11 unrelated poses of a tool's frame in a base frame.
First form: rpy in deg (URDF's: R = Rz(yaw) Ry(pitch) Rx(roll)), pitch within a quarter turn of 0, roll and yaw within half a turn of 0; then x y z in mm.
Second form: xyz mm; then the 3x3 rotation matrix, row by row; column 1 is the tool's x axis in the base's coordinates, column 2 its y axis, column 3 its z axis. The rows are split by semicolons. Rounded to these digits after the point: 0 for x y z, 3 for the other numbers.
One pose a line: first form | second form
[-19.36 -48.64 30.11 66 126 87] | 66 126 87; 0.572 -0.258 -0.779; 0.331 0.941 -0.068; 0.751 -0.219 0.623
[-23.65 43.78 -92.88 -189 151 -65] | -189 151 -65; -0.036 0.929 0.369; -0.721 0.231 -0.653; -0.692 -0.290 0.661
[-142.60 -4.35 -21.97 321 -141 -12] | 321 -141 -12; 0.925 -0.254 0.283; -0.373 -0.754 0.541; 0.076 -0.606 -0.792
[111.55 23.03 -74.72 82 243 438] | 82 243 438; 0.243 -0.258 -0.935; -0.888 -0.448 -0.106; -0.391 0.856 -0.338
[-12.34 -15.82 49.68 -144 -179 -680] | -144 -179 -680; 0.623 -0.707 -0.335; 0.734 0.677 -0.065; 0.273 -0.206 0.940
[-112.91 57.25 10.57 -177 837 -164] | -177 837 -164; 0.532 -0.690 -0.491; 0.099 -0.525 0.845; -0.841 -0.498 -0.211
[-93.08 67.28 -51.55 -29 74 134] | -29 74 134; 0.240 -0.615 0.751; -0.302 0.688 0.660; -0.922 -0.386 -0.021
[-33.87 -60.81 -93.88 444 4 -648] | 444 4 -648; -0.033 0.795 0.605; -0.487 -0.542 0.685; 0.873 -0.272 0.405
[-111.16 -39.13 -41.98 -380 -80 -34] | -380 -80 -34; 0.577 0.196 0.793; -0.519 -0.662 0.541; 0.631 -0.723 -0.280
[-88.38 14.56 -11.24 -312 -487 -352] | -312 -487 -352; 0.949 -0.241 0.202; -0.189 0.077 0.979; -0.251 -0.967 0.027
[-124.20 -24.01 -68.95 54 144 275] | 54 144 275; 0.328 -0.404 0.854; -0.853 -0.516 0.084; 0.407 -0.756 -0.513
